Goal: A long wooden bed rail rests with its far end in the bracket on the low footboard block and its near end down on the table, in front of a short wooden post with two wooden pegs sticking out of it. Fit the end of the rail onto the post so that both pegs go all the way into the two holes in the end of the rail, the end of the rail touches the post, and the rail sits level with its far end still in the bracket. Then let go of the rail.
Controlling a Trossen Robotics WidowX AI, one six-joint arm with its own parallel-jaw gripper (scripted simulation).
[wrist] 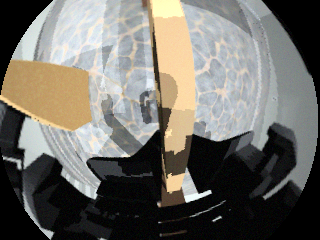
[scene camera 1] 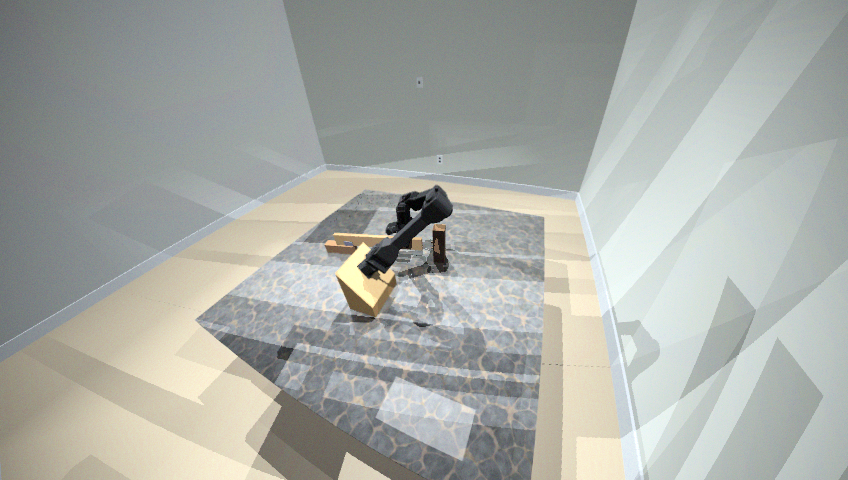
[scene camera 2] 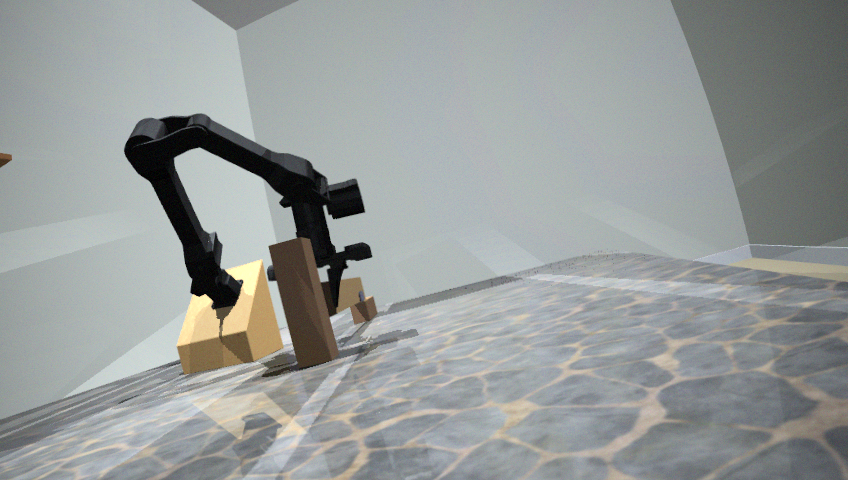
Scene:
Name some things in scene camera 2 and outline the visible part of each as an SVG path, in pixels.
My gripper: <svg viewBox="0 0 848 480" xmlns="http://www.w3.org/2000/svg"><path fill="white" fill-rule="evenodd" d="M269 265L267 269L268 282L277 281L274 267ZM302 224L296 228L297 238L310 239L318 269L327 265L330 266L330 269L326 269L332 302L336 308L338 307L341 277L343 271L349 268L347 260L360 261L372 258L370 247L366 243L360 242L345 246L345 251L336 253L335 246L330 240L326 221Z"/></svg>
A rail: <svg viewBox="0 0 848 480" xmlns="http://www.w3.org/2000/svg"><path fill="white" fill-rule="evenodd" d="M360 277L341 280L338 307L336 308L332 302L329 281L321 282L329 317L361 301L359 292L363 291Z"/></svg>

